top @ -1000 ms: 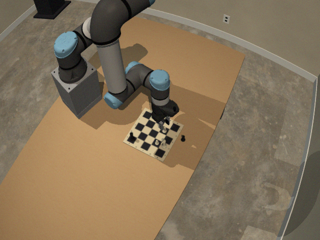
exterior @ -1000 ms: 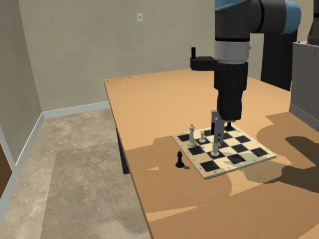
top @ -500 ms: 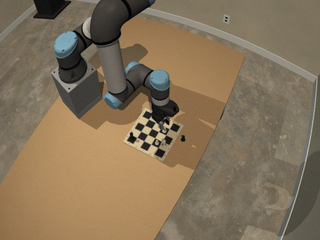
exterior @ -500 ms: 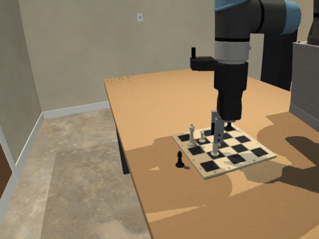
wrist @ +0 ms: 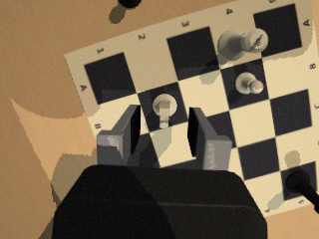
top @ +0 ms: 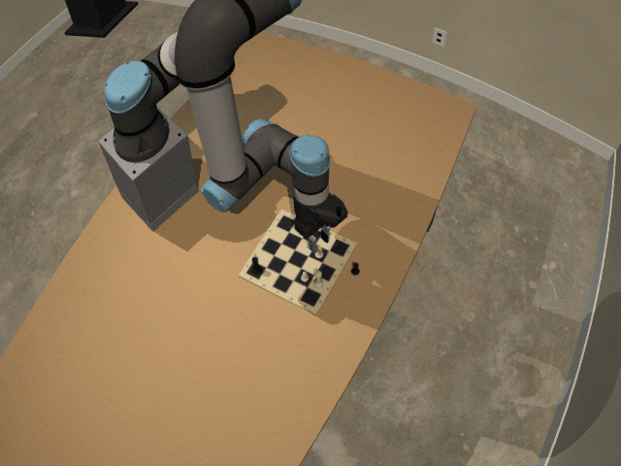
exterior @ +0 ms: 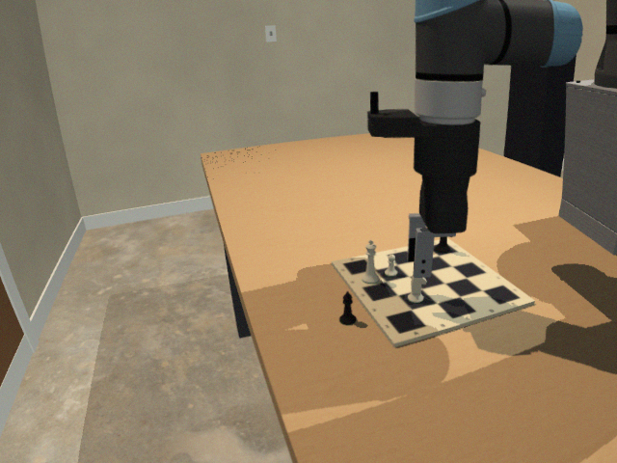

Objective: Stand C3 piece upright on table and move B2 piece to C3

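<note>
My hand is 50 mm above the white knight. Also, from my hand: chessboard 40 mm behind, 30 mm to the right, 70 mm below; white pawn 10 mm behind, 70 mm to the right, 50 mm below; white king 30 mm ahead, 80 mm to the right, 30 mm below.
</note>
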